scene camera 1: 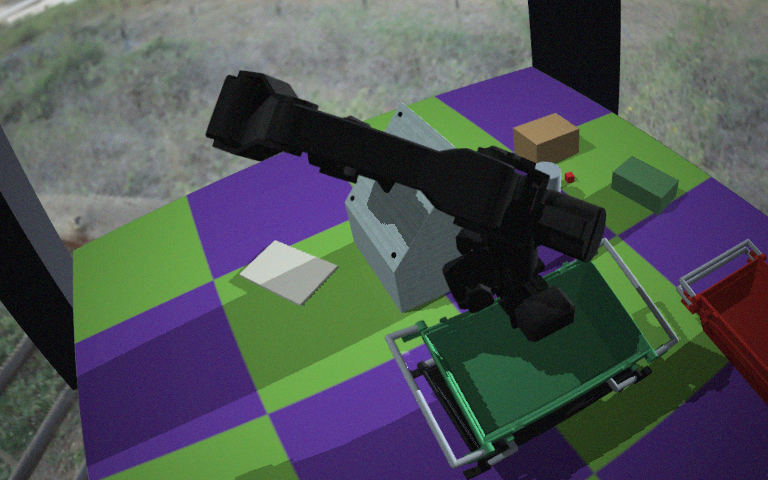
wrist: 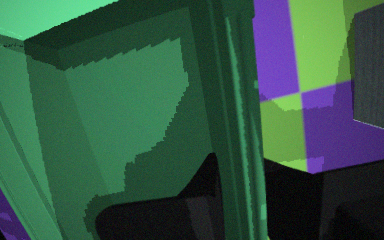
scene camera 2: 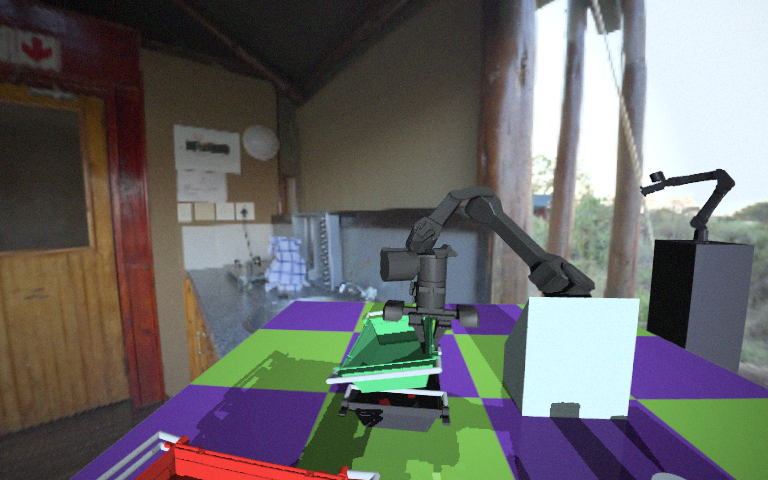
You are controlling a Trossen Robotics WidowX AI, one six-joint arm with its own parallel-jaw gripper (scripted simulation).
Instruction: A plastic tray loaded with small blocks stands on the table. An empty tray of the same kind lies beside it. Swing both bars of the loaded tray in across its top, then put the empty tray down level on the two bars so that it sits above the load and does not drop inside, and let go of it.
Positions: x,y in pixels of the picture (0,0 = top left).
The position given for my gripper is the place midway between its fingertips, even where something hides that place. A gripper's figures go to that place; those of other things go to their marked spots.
My gripper (scene camera 1: pixel 513 323): 72 cm from the lens. A green tray (scene camera 1: pixel 502 382) is 69 cm from the lens. A white sheet (scene camera 1: pixel 292 274): 98 cm from the lens. A brown box (scene camera 1: pixel 549 139) is 113 cm from the lens. The marked spots on the green tray and the white sheet are 45 cm apart.
